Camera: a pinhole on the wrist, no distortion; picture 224 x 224 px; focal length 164.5 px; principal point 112.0 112.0 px. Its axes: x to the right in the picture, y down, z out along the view. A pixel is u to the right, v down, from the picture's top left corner.
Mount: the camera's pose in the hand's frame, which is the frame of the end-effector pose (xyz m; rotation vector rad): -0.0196 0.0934 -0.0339 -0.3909 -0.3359 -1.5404
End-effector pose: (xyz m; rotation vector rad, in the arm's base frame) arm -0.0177 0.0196 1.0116 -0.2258 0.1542 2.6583
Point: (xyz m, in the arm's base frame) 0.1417 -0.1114 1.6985
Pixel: 195.8 19.8
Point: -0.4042 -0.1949 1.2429
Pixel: 55.8 200.9
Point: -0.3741 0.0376 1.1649
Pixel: outside the picture
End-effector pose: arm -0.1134 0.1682 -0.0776 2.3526 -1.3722 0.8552
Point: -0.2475 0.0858 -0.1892
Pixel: 99.9 54.5
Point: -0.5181 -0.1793 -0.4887
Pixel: 43.6 63.4
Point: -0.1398 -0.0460 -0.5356
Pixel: 170.8 61.3
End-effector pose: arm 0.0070 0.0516 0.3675 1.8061 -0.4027 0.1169
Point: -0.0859 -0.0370 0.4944
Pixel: 80.0 89.7
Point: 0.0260 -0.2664 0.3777
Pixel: 206.7 166.3
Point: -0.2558 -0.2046 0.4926
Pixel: 99.5 35.8
